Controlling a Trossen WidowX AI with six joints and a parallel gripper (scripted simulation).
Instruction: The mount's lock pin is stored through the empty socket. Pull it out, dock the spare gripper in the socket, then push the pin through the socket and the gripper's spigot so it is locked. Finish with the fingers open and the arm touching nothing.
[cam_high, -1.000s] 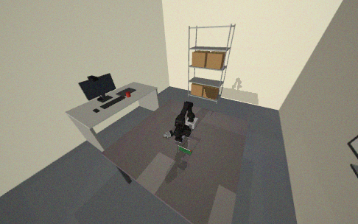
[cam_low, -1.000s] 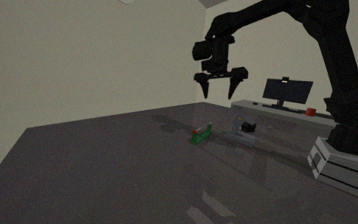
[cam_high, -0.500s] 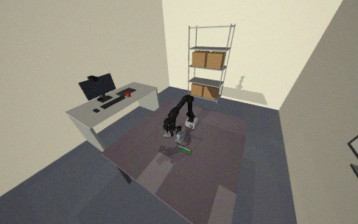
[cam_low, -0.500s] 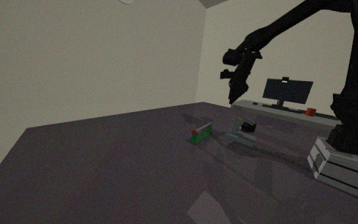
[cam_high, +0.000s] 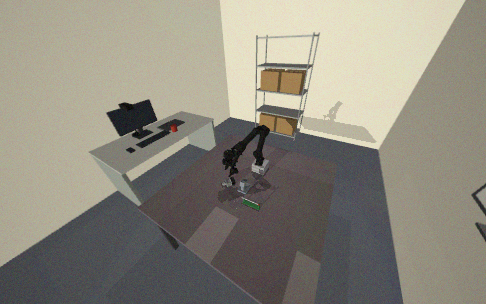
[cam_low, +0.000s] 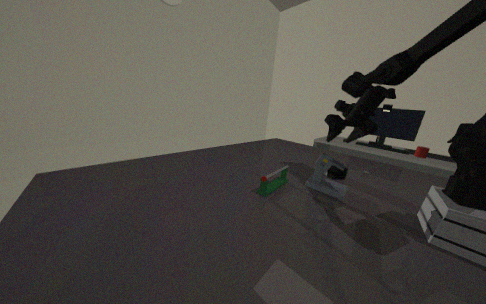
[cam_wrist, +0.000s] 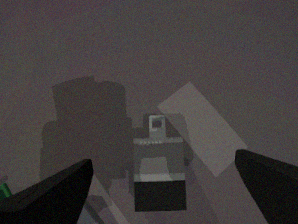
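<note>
My gripper tip is now 110 mm above the spare gripper. From my gripper tip the other things lie so: mount: 150 mm to the left, 80 mm below; green cradle: 260 mm to the left, 130 mm ahead, 110 mm below.
</note>
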